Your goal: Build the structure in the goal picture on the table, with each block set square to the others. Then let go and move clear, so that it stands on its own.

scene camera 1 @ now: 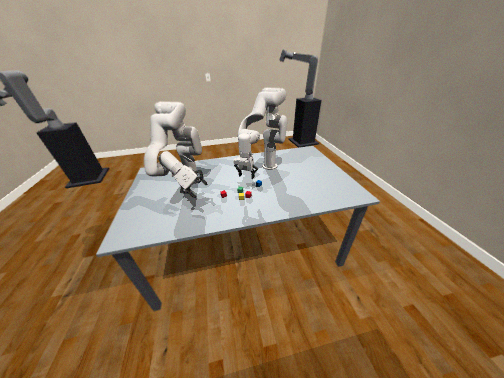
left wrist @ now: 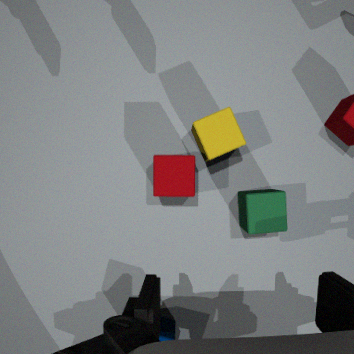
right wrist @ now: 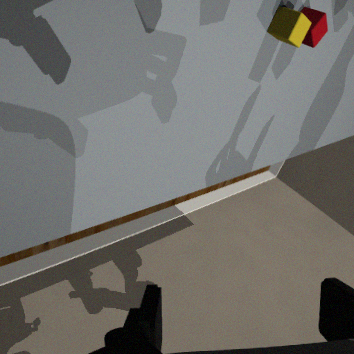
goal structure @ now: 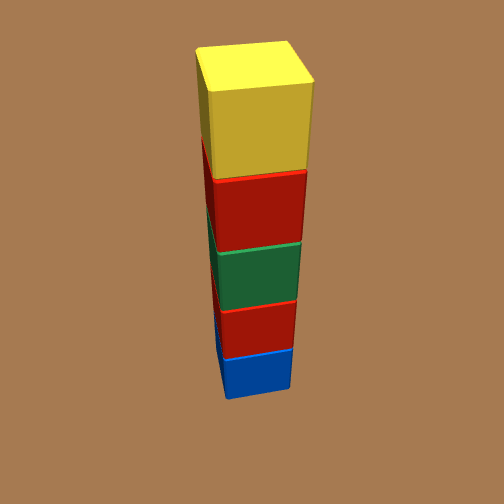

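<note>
A yellow block and a red block lie close together on the table, apart and turned differently. A green block lies just behind them in the scene view. Another red block lies to the left. A blue block lies to the right, partly hidden by a finger in the left wrist view. My left gripper is open and empty above the table, behind the blocks. My right gripper is open, tilted, left of the blocks.
The grey table has its front edge beyond the blocks. The left arm's base stands at the back of the table. Black pedestals with grey arms stand on the floor at both sides.
</note>
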